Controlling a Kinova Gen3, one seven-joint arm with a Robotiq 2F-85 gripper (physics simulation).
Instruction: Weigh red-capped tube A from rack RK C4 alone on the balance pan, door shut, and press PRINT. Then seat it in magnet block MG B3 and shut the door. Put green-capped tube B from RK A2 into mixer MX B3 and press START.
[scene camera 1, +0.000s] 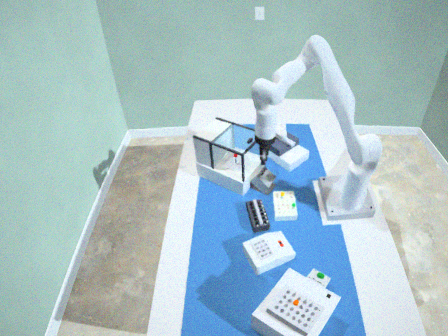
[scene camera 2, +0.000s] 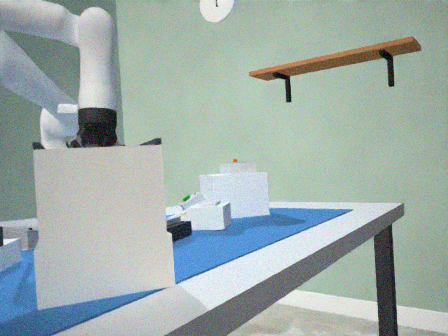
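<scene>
Red-capped tube A (scene camera 1: 235, 155) stands upright on the pan inside the balance (scene camera 1: 222, 176) (scene camera 2: 102, 220), behind dark-framed clear panes; I cannot tell whether the door is shut. My gripper (scene camera 1: 263, 161) is shut and empty, pointing down just above the grey control unit (scene camera 1: 264, 180) at the balance's corner. In the scene camera 2 view its fingertips are hidden behind the balance. A green-capped tube (scene camera 1: 294, 205) and a yellow-capped tube (scene camera 1: 282, 194) stand in the white rack (scene camera 1: 286, 217). A dark block (scene camera 1: 257, 215) with rows of holes lies beside the rack. Hole labels are unreadable.
A white device (scene camera 1: 270, 254) with holes and a red switch lies nearer the camera. Beyond it is a large white box (scene camera 1: 265, 320) (scene camera 2: 245, 195) with an orange cap (scene camera 1: 296, 302) (scene camera 2: 235, 160) and a green-button panel (scene camera 1: 320, 276). A dark-topped white device (scene camera 1: 292, 159) stands behind the gripper.
</scene>
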